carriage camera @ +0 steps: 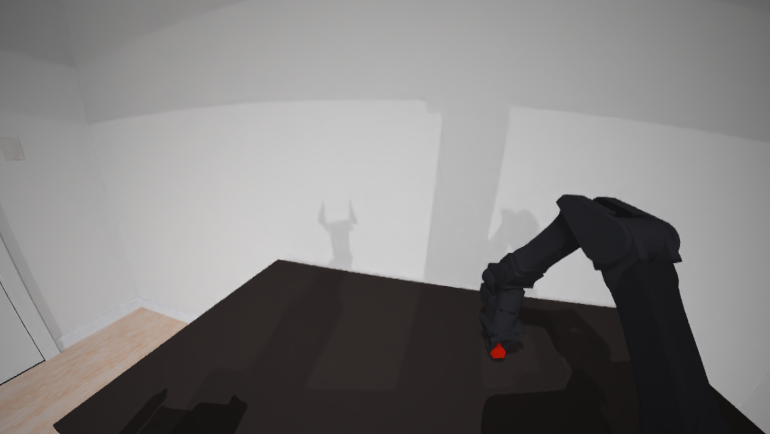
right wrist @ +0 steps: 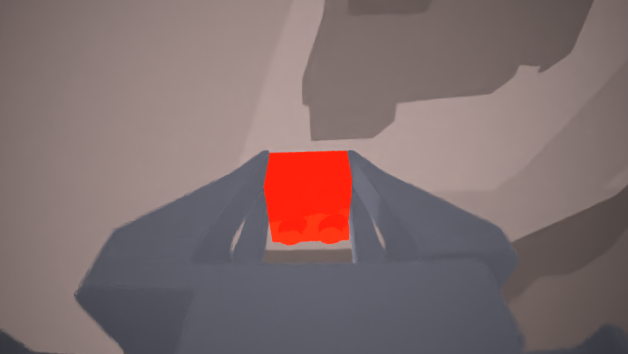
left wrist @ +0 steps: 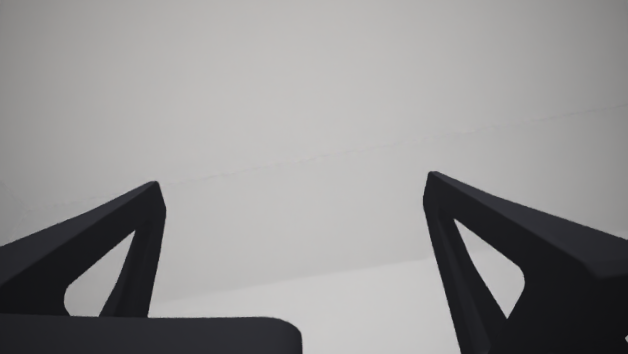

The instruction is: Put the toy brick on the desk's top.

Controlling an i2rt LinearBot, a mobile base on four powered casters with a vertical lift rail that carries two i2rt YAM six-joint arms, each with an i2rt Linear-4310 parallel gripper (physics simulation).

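Frame: origin at the left arm's base, x left, y back, z up, level; millimetres.
Where they show: left gripper, fingertip midpoint: [left wrist: 294, 191]; right gripper, fingertip midpoint: [carriage camera: 494, 350] [right wrist: 308, 163].
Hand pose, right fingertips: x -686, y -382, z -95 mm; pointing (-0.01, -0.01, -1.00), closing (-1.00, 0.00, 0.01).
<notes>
After its pixels a point has its place.
A red toy brick [carriage camera: 497, 352] @[x -679, y -358, z -75 mm] [right wrist: 309, 187] @[x -686, y -386, z -76 mm] is held between the fingertips of my right gripper [carriage camera: 498, 351] @[x -686, y -383, z -95 mm] [right wrist: 308, 163] @[x -686, y -383, z -95 mm]. Its studs face back toward the palm in the right wrist view. My right gripper points down over the dark desk top [carriage camera: 366, 334] @[x -332, y -472, z -129 mm] [right wrist: 150, 100] @[x -609, y -397, z -129 mm], right of the middle in the carriage view. The gap between the brick and the desk top is hard to judge. My left gripper [left wrist: 294, 191] @[x 9, y -33, z 443 mm] is open with its fingers wide apart, facing a pale wall, and nothing is between its fingertips.
A pale wall [carriage camera: 269, 177] @[x 164, y -996, z 258 mm] stands behind the desk's back edge. Wooden floor [carriage camera: 124, 339] @[x 1303, y -996, z -849 mm] and a white door [carriage camera: 16, 334] @[x 1627, y -748, z -611 mm] show at the left. Dark shadows of the arms fall across the desk top and the wall.
</notes>
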